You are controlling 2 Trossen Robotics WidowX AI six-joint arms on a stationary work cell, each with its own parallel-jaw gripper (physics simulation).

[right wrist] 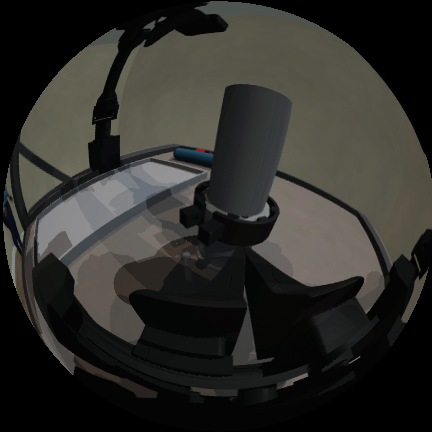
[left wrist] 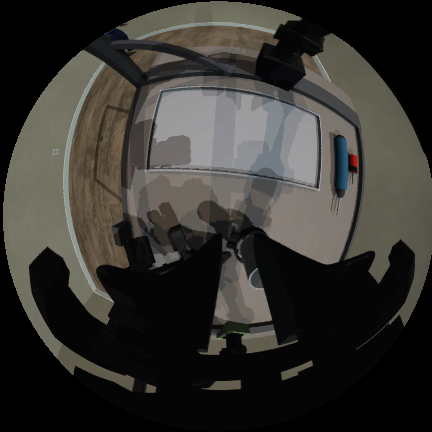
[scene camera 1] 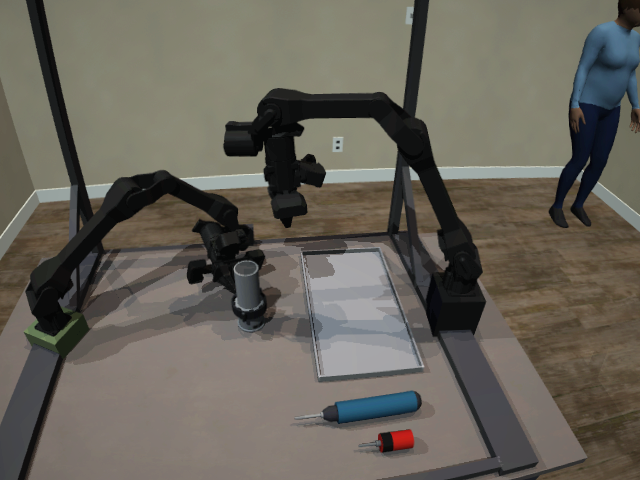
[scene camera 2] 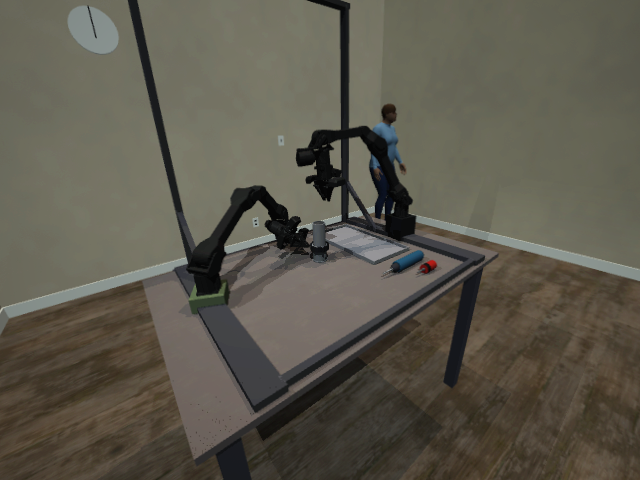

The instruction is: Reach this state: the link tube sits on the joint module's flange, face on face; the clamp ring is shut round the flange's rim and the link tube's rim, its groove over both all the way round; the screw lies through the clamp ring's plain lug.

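Places are measured from the left arm's base along level axes (x down, y left, z ahead), in metres.
Pixels of known places: left gripper, between the fingertips: (left wrist: 237, 238) (scene camera 1: 287, 224) (scene camera 2: 326, 201); right gripper, between the fingertips: (right wrist: 241, 252) (left wrist: 230, 252) (scene camera 2: 309, 246); left arm's base, origin of its link: (right wrist: 102, 138) (left wrist: 284, 55) (scene camera 1: 458, 286) (scene camera 2: 401, 215); right arm's base, origin of its link: (left wrist: 232, 335) (scene camera 1: 53, 323) (scene camera 2: 208, 289).
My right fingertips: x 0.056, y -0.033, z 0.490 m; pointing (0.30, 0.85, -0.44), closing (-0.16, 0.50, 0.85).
Ahead of a thing's pixels: the offset from my right fingertips to its middle.
The grey link tube {dx -0.056, dy +0.036, dz -0.028 m} (scene camera 1: 248, 289) (scene camera 2: 318, 235) (right wrist: 250, 150) stands upright above the joint module {dx +0.020, dy +0.036, dz -0.028 m} (scene camera 1: 251, 326) (scene camera 2: 318, 258). The black clamp ring {dx -0.008, dy +0.035, dz -0.028 m} (scene camera 1: 249, 308) (scene camera 2: 319, 249) (right wrist: 252, 232) lies round their joint; its two lugs show a gap between them in the right wrist view. How its groove sits is too small to tell. A small pale pin {dx +0.047, dy -0.009, dz -0.043 m} (right wrist: 186, 259), apparently the screw, stands apart from the lugs, low beside the module. My left gripper (scene camera 1: 287, 223) (scene camera 2: 325, 198) (left wrist: 237, 238) is slightly open and empty, high above the table. My right gripper (right wrist: 241, 252) is shut and empty, its tips close to the module below the ring.
A shallow pale tray {dx +0.043, dy -0.018, dz -0.267 m} (scene camera 1: 312, 330) (scene camera 2: 374, 261) (left wrist: 320, 150) lies to the right of the module in scene camera 1. A blue screwdriver {dx +0.031, dy +0.282, dz -0.251 m} (scene camera 1: 378, 407) (scene camera 2: 408, 260) (left wrist: 341, 162) and a red-and-black driver {dx +0.034, dy +0.351, dz -0.293 m} (scene camera 1: 402, 440) (scene camera 2: 429, 266) lie near the table's front right.
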